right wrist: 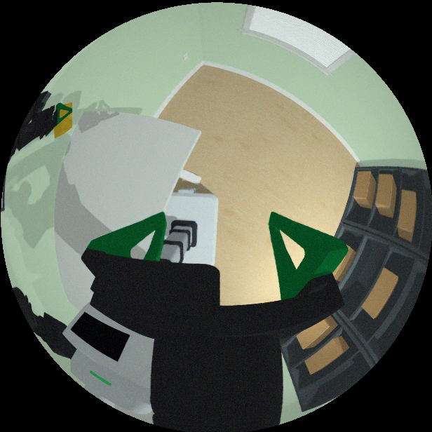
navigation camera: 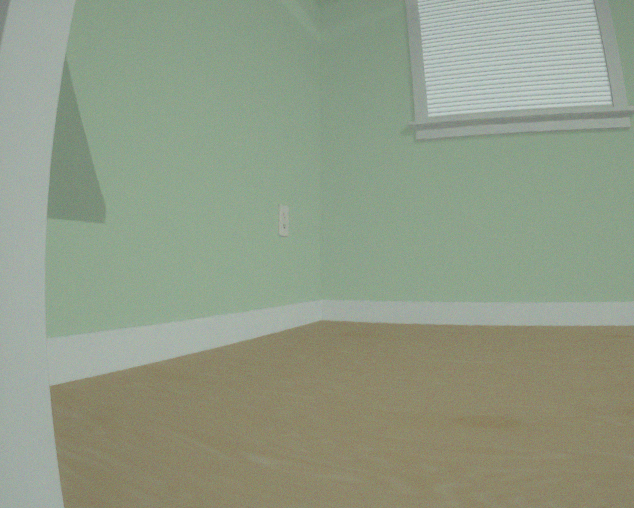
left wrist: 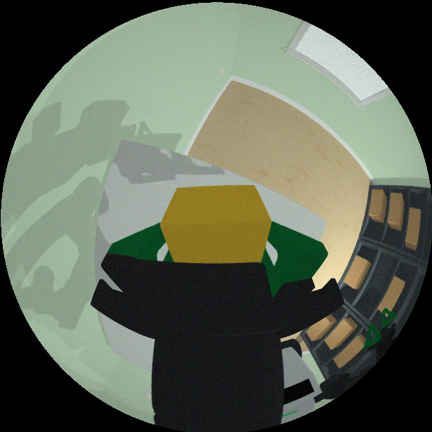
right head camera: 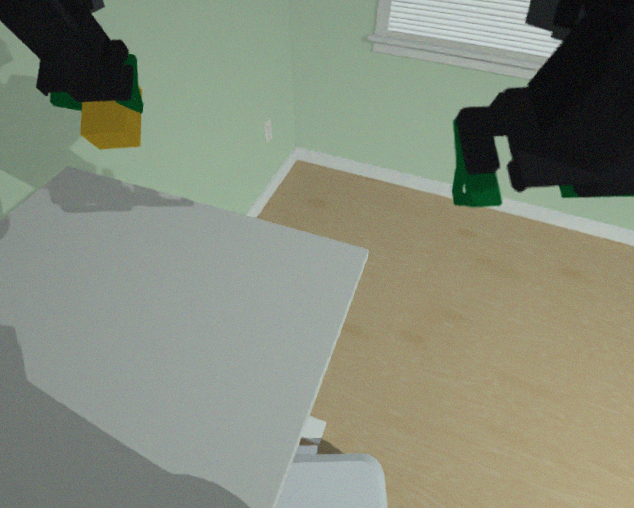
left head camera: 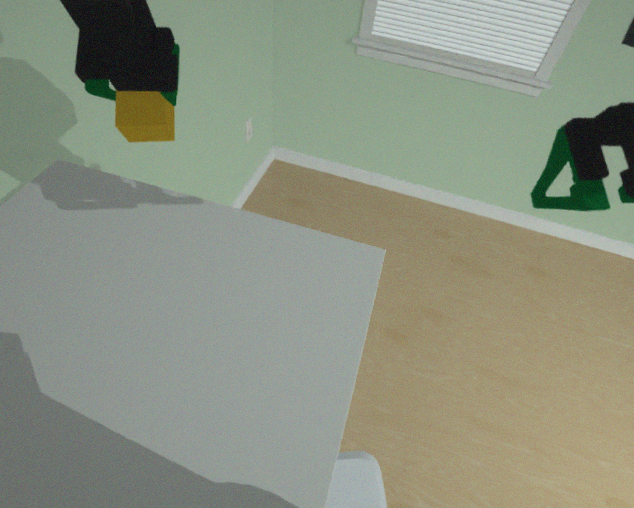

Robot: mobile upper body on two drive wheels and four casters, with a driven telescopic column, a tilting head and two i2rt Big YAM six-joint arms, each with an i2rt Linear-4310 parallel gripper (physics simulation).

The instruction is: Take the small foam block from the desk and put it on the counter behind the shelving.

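Places are measured from the left arm's base along level axes (x right, y ahead, z up), in centimetres.
Pixels of known places: left gripper, fingertip midpoint: [right head camera: 121,109] [left head camera: 151,101]; right gripper, fingertip midpoint: [right head camera: 508,193] [left head camera: 578,198].
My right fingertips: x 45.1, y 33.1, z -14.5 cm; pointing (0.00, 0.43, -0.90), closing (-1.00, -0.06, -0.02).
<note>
Behind a point stands the place of what it marks.
The small foam block [left head camera: 145,117] {x 1.2, y 53.4, z -19.8 cm} [right head camera: 111,125] {x 1.7, y 53.4, z -19.8 cm} [left wrist: 216,225] [right wrist: 63,131] is a yellow box. My left gripper [left head camera: 138,97] {x 0.4, y 59.9, z -21.2 cm} [right head camera: 103,103] [left wrist: 216,217] is shut on it and holds it raised above the grey desk [left head camera: 238,296] {x 10.8, y 45.2, z -48.5 cm} [right head camera: 201,296] {x 8.3, y 45.0, z -48.5 cm} [left wrist: 295,207] [right wrist: 125,155], near the desk's far edge in the head views. My right gripper [right wrist: 217,217] is open with nothing between its fingers, off to the right of the desk. The dark shelving [left wrist: 367,240] [right wrist: 350,225] shows at the right of both wrist views. The counter behind it does not show in these views.
Brown boxes [left wrist: 356,272] [right wrist: 380,293] lie in the shelving. The robot's white base [left head camera: 357,481] {x 40.6, y 23.6, z -117.5 cm} [right head camera: 338,481] {x 34.8, y 24.5, z -117.5 cm} [right wrist: 207,210] stands beside the desk. Green walls [left head camera: 317,100] {x 43.4, y 203.6, z -97.3 cm} [navigation camera: 185,185] {x -14.7, y 134.3, z -99.6 cm} meet in a corner past the wooden floor [left head camera: 476,370] {x 105.2, y 63.9, z -143.6 cm} [navigation camera: 343,423] {x 24.9, y 89.5, z -143.5 cm}. A window [left head camera: 465,31] {x 102.1, y 178.3, z -48.6 cm} [navigation camera: 513,58] {x 100.3, y 179.1, z -34.6 cm} is in one wall.
</note>
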